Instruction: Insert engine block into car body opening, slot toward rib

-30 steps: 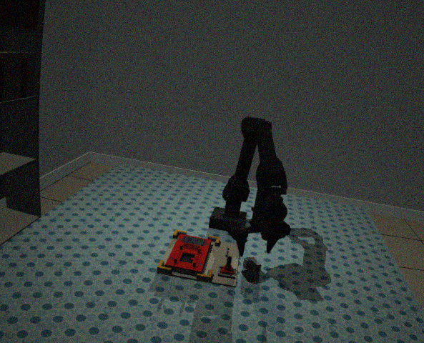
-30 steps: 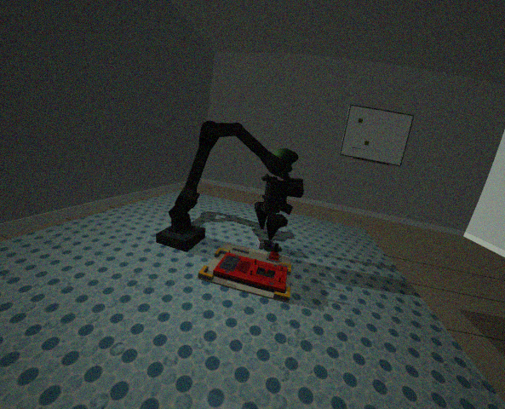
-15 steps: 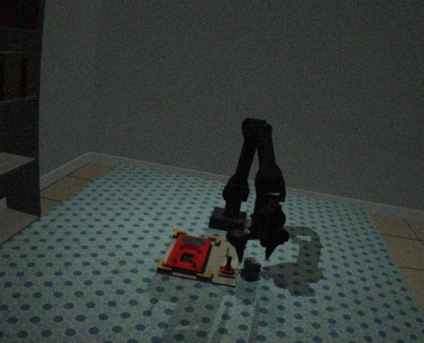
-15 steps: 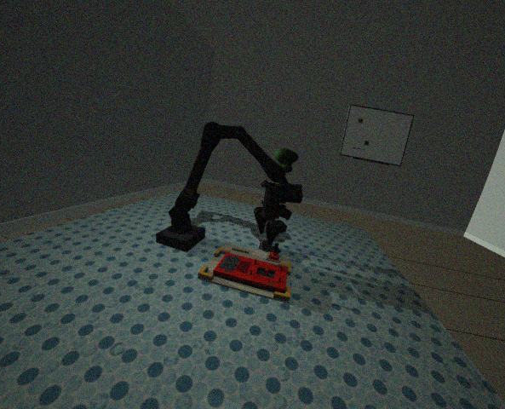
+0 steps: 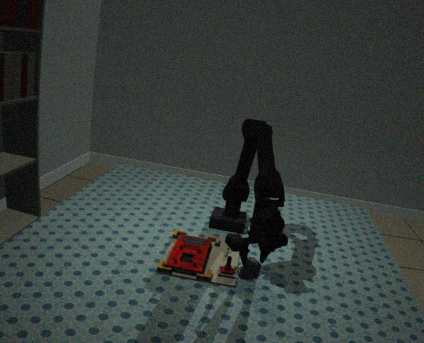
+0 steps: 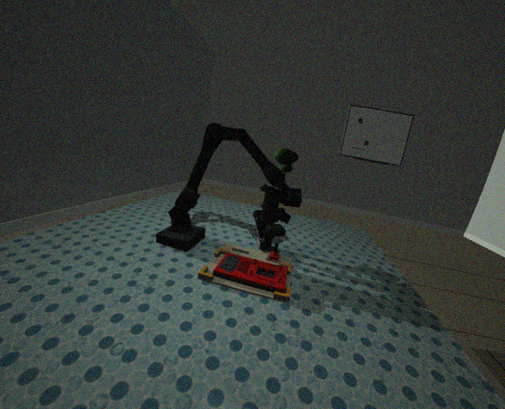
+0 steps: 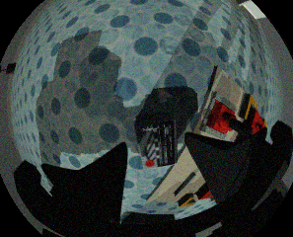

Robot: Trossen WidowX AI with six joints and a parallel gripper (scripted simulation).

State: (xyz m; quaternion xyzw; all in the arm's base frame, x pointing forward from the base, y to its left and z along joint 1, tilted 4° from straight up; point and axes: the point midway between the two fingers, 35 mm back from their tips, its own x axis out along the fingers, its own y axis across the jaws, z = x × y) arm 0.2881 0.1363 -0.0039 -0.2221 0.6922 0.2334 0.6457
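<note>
My gripper tip is 20 mm short of the cream base plate, 170 mm to the left of it and 10 mm above it. From my gripper tip the other things lie so: engine block: 10 mm below; dark upright post: 60 mm ahead, 70 mm to the right, 20 mm above.
</note>
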